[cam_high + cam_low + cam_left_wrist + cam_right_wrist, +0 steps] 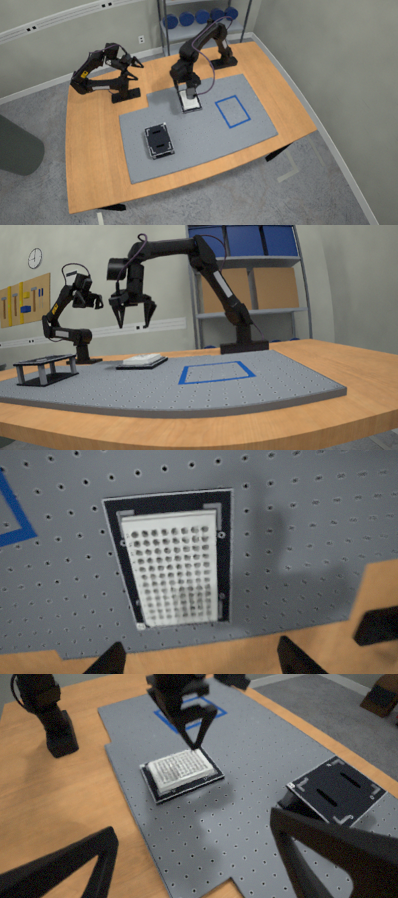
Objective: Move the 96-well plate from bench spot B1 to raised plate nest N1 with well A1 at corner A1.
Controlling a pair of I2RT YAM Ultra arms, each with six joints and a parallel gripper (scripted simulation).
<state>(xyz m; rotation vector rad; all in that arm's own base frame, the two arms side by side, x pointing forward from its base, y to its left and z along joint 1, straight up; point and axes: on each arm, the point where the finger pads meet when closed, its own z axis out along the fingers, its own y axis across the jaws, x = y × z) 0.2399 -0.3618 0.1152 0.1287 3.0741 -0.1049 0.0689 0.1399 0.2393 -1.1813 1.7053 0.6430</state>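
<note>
My right hand is 12 cm short of the white 96-well plate, 23 cm to the right of it and 21 cm above it.
</note>
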